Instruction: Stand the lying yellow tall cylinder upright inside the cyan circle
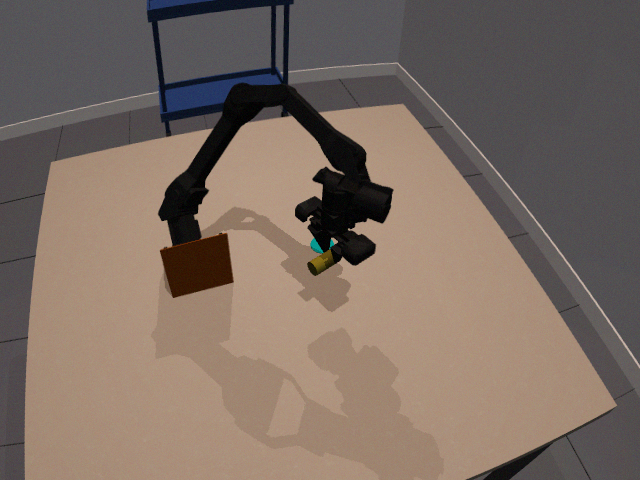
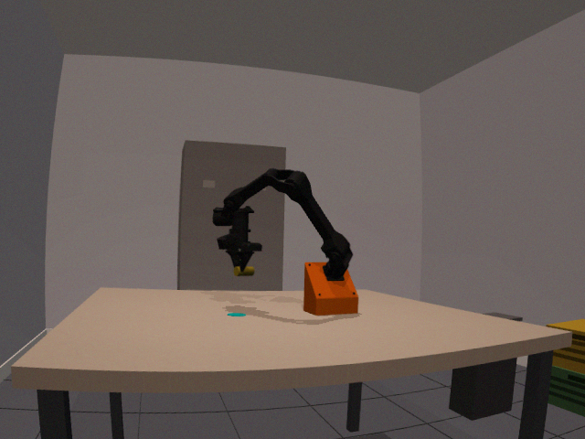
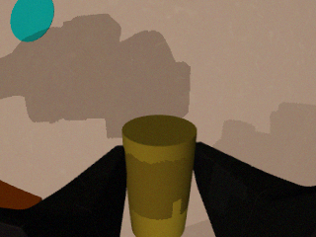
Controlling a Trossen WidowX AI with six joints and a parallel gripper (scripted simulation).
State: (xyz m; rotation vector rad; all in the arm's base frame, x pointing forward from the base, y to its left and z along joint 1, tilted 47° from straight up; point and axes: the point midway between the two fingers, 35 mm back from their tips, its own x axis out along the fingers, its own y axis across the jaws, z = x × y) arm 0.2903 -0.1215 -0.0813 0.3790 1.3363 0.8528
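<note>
Right now the cyan circle is 50 mm ahead of my gripper tip, 150 mm to the left of it and 130 mm below it. Round my gripper tip: yellow cylinder 20 mm behind, 10 mm to the right.
</note>
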